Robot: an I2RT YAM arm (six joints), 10 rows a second.
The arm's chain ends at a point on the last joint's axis. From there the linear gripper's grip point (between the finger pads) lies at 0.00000 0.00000 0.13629 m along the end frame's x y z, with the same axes.
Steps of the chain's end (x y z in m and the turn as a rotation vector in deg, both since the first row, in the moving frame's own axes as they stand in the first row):
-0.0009 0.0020 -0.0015 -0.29 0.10 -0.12
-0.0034 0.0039 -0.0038 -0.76 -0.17 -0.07
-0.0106 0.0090 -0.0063 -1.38 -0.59 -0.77
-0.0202 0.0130 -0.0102 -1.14 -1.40 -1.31
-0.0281 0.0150 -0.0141 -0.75 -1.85 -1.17
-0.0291 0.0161 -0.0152 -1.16 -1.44 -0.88
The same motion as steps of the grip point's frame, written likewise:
-0.0007 0.0027 -0.0015 -0.29 0.10 -0.12
-0.0038 0.0057 -0.0038 -0.76 -0.17 -0.07
-0.0120 0.0123 -0.0063 -1.38 -0.59 -0.77
-0.0235 0.0157 -0.0103 -1.14 -1.40 -1.31
-0.0325 0.0168 -0.0142 -0.75 -1.85 -1.17
-0.0325 0.0189 -0.0153 -1.16 -1.44 -0.88

